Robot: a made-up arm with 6 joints.
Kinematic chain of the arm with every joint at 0, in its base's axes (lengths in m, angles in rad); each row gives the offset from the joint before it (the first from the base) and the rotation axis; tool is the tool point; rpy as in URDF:
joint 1: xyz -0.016 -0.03 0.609 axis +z
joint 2: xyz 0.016 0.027 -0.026 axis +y
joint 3: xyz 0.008 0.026 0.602 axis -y
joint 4: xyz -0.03 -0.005 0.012 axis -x
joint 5: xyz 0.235 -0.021 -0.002 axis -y
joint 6: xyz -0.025 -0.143 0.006 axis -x
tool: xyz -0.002 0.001 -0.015 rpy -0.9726 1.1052 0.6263
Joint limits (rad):
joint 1: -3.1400..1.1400
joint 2: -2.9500..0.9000
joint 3: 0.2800..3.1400
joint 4: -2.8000..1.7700
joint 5: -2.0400..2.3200
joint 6: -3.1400..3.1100
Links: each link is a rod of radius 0.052 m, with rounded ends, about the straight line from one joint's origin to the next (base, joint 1, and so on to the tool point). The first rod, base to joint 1, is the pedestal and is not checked.
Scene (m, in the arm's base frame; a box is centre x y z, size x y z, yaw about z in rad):
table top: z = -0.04
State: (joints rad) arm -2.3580 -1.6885 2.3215 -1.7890 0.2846 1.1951
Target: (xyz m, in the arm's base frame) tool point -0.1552 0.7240 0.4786
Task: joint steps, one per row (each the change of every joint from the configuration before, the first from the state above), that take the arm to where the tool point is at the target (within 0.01 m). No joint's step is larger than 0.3 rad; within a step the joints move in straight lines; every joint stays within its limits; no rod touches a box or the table.
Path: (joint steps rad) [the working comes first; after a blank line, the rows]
Joints at the target: -1.3651 -1.4943 3.1012 -1.3556 0.2035 1.2005
Straight joint move there: clear.

1: 0.2482 0.0486 0.1949 0.1083 -0.0203 0.0014
2: 0.2482 0.0485 0.1950 0.1084 -0.0203 0.0013
3: 0.2482 0.0486 0.1949 0.1083 -0.0202 0.0014
4: 0.2483 0.0485 0.1949 0.1084 -0.0203 0.0013

